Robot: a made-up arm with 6 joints. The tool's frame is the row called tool.
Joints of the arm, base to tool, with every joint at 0 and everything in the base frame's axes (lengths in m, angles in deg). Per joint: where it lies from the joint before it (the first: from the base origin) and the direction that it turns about. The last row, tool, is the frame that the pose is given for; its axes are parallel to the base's.
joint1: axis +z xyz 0 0 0.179
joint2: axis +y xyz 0 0.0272 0
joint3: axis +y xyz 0 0 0.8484
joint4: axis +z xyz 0 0 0.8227
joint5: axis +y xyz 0 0 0
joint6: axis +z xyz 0 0 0.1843
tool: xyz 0 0 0
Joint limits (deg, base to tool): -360..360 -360..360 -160..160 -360..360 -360..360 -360..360
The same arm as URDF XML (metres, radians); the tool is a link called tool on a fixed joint. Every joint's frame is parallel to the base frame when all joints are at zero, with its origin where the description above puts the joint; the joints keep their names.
<robot name="arm">
  <link name="base_link"/>
  <link name="link1"/>
  <link name="link2"/>
  <link name="link3"/>
  <link name="link4"/>
  <link name="link5"/>
  <link name="link6"/>
  <link name="tool"/>
  <joint name="joint1" type="revolute">
    <parent link="base_link"/>
    <child link="link1"/>
    <origin xyz="0.0000 0.0000 0.1790"/>
    <axis xyz="0 0 1"/>
    <limit lower="-6.2832" upper="6.2832"/>
  </joint>
  <joint name="joint2" type="revolute">
    <parent link="link1"/>
    <child link="link2"/>
    <origin xyz="0.0000 0.0272 0.0000"/>
    <axis xyz="0 1 0"/>
    <limit lower="-6.2832" upper="6.2832"/>
  </joint>
  <joint name="joint3" type="revolute">
    <parent link="link2"/>
    <child link="link3"/>
    <origin xyz="0.0000 0.0000 0.8484"/>
    <axis xyz="0 1 0"/>
    <limit lower="-2.7925" upper="2.7925"/>
  </joint>
  <joint name="joint4" type="revolute">
    <parent link="link3"/>
    <child link="link4"/>
    <origin xyz="0.0000 0.0000 0.8227"/>
    <axis xyz="0 0 1"/>
    <limit lower="-6.2832" upper="6.2832"/>
  </joint>
  <joint name="joint5" type="revolute">
    <parent link="link4"/>
    <child link="link5"/>
    <origin xyz="0.0000 0.0000 0.0000"/>
    <axis xyz="0 1 0"/>
    <limit lower="-6.2832" upper="6.2832"/>
  </joint>
  <joint name="joint6" type="revolute">
    <parent link="link5"/>
    <child link="link6"/>
    <origin xyz="0.0000 0.0000 0.1843"/>
    <axis xyz="0 0 1"/>
    <limit lower="-6.2832" upper="6.2832"/>
  </joint>
  <joint name="tool_fixed" type="fixed">
    <parent link="link6"/>
    <child link="tool"/>
    <origin xyz="0.0000 0.0000 0.0000"/>
  </joint>
</robot>

